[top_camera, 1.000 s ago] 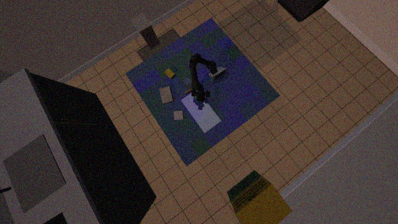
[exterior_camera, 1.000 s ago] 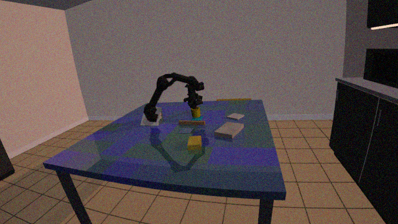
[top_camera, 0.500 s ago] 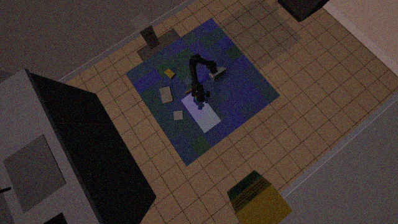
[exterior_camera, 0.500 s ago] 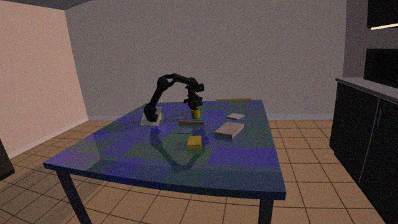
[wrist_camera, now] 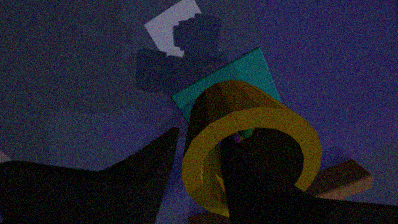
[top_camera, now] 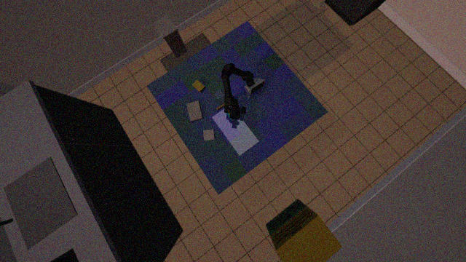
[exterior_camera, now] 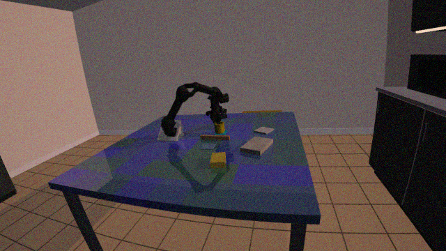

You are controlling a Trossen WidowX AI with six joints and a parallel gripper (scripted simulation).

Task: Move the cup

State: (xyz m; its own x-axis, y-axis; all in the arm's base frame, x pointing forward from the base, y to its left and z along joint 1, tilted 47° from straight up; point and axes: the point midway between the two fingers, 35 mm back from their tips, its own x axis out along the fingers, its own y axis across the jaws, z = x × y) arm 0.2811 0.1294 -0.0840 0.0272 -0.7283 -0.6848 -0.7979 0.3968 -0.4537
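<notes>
Now: the yellow cup 20 mm ahead of my gripper tip, 10 mm to the right of it and 10 mm below it. Round my gripper tip: brown bar 130 mm to the right, 40 mm below, 30 mm ahead; then grey-blue pad 250 mm to the right, 50 mm below, 20 mm ahead; then teal pad 50 mm below, 30 mm ahead, 10 mm to the right.
</notes>
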